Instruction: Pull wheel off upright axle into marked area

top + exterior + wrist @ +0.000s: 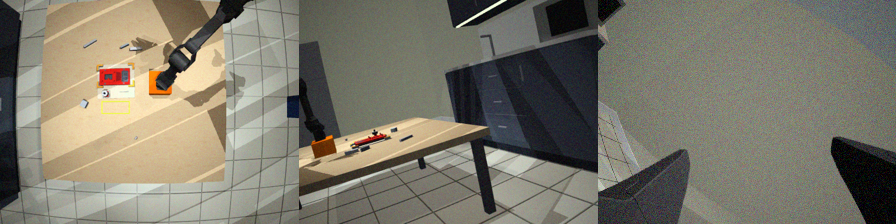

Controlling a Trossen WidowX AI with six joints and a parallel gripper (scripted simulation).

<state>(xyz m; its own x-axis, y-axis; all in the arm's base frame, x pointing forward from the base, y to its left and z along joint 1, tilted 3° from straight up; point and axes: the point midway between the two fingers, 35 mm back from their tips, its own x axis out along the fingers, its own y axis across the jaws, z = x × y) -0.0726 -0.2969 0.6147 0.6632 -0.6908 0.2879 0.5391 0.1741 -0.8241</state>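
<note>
The wheel is 67 cm below my gripper tip, 44 cm ahead of it and 40 cm to the left of it. Also, from my gripper tip: tiny grey piece 70 cm below, 68 cm to the left, 23 cm ahead.
</note>
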